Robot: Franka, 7 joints.
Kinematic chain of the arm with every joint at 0, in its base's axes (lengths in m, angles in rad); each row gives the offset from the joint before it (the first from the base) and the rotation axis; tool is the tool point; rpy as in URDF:
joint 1: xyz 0 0 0.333 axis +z
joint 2: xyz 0 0 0 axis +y
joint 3: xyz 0 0 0.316 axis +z
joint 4: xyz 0.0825 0 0 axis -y
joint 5: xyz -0.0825 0 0.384 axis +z
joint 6: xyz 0 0 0 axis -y
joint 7: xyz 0.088 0 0 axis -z
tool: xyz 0 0 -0.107 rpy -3.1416 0 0
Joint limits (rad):
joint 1: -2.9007..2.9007
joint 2: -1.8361..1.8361
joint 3: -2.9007..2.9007
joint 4: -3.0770..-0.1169
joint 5: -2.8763..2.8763
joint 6: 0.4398..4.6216
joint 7: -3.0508..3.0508
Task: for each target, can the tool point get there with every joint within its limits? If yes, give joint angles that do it. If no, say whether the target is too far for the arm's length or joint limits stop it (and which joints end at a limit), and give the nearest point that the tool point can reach.
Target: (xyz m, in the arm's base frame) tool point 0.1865 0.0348 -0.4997
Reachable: no: joint limits stop it (at a limit: joint 2) | nearest point 0.2063 0.0385 -0.3557 | short by 0.145 m
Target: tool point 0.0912 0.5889 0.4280
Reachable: yes | joints 2.3161 0.2193 -0.9666 -2.2017 -0.1672 3.2177 -1.6212
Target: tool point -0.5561 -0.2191 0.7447
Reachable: yes | joints -0.3362 -0.7040 -2.0613 -0.8272 1.0179 1.1214 1.8208
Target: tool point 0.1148 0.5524 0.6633
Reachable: yes | joints 2.2876 0.3048 -1.3785 -1.5693 -1.4367 3.8932 -1.0472
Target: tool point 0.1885 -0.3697 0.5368
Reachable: yes | joints -1.8543 -0.4735 0.9372 -2.4800 -1.8465 1.2729 -2.3265
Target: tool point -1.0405 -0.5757 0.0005
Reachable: no: too far | nearest point -0.7229 -0.4000 0.1020 | short by 0.377 m
